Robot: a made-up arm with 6 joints. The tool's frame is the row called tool. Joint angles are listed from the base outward. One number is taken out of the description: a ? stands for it. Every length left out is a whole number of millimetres.
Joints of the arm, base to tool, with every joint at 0 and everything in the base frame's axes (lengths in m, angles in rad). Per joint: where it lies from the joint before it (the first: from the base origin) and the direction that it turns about. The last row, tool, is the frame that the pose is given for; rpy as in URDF.
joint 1: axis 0 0 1 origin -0.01 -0.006 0.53
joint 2: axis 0 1 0 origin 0.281 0.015 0
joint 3: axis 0 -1 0 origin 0.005 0 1.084
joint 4: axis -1 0 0 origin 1.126 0 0.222
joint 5: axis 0 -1 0 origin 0 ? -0.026
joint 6: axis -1 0 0 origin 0.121 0 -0.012
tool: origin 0 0.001 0.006 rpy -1.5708 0 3.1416
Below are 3 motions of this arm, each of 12 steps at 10 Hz.
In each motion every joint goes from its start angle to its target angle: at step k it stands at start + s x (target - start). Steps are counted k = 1, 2, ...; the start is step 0. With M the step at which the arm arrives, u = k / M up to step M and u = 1 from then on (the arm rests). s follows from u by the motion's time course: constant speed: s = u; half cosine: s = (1 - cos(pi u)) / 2; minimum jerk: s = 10 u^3 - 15 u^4 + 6 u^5.
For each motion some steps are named. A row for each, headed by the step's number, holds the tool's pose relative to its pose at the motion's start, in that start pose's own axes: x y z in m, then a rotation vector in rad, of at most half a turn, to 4 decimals.
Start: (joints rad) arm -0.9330 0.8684 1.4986 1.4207 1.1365 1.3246
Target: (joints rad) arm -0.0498 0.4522 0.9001 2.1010 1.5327 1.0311
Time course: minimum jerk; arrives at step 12
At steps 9, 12:
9: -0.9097 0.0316 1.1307 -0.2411 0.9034 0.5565
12: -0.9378 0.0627 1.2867 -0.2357 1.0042 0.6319

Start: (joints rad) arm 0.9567 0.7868 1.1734 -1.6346 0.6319 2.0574
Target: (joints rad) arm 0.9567 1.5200 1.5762 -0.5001 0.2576 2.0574
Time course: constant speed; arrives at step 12
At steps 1, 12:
1: -0.0278 0.0762 -0.0544 0.0931 -0.0121 0.0428
12: -0.0685 1.0593 -0.5117 1.1581 -0.3427 0.4188

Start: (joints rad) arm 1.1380 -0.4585 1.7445 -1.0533 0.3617 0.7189
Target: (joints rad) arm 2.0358 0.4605 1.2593 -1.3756 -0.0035 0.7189
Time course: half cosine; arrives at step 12
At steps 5, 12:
5: 0.3524 0.8608 0.4286 -0.2619 0.3044 -0.5969
12: 1.6786 1.6075 -0.2693 -1.0237 0.5789 -1.5671

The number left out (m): -0.045
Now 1 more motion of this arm.
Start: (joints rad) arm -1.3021 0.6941 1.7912 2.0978 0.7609 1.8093
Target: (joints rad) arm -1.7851 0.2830 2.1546 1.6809 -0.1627 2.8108
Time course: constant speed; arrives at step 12
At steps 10, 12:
10: 0.7646 0.8048 -0.4523 1.0219 -1.1881 0.2151
12: 0.8831 0.9956 -0.4137 1.1518 -1.3997 0.2978

